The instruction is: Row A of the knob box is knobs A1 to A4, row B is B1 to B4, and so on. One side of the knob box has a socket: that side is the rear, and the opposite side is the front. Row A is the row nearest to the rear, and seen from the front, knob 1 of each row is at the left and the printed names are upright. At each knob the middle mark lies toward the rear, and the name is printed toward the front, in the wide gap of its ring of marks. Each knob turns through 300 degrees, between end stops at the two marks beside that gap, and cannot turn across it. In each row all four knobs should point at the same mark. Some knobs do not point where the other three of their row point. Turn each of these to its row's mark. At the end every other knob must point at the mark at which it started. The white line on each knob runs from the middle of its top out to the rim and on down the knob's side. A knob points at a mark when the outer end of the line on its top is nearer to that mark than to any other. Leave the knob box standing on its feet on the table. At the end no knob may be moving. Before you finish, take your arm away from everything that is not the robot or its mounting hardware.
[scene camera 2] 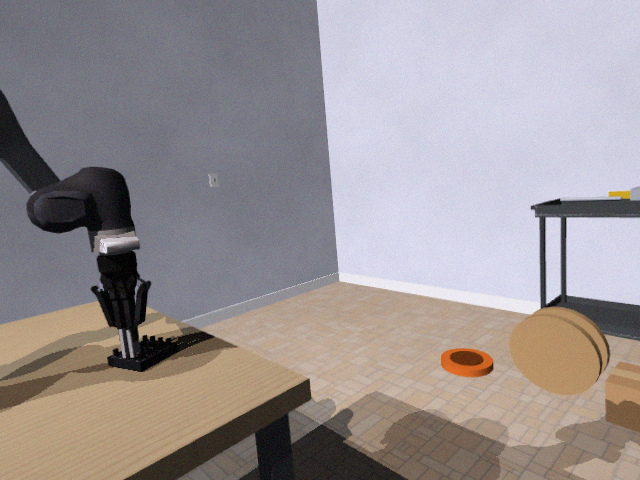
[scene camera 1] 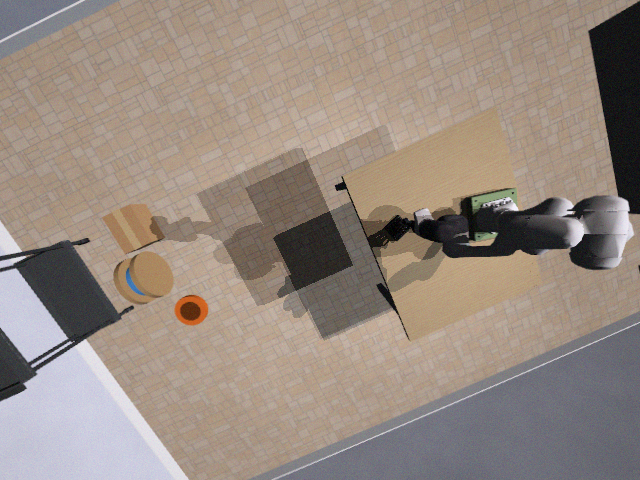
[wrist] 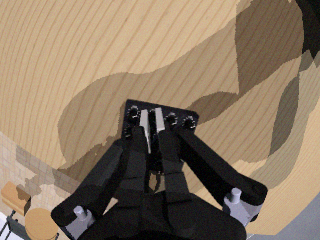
Path:
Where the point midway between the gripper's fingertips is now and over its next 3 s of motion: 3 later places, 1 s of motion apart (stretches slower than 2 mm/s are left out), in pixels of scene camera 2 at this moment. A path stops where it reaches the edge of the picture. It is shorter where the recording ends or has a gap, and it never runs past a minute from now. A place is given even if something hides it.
My gripper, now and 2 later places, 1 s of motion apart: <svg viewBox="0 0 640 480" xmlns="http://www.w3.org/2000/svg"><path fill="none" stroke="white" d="M131 355L131 338L128 292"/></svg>

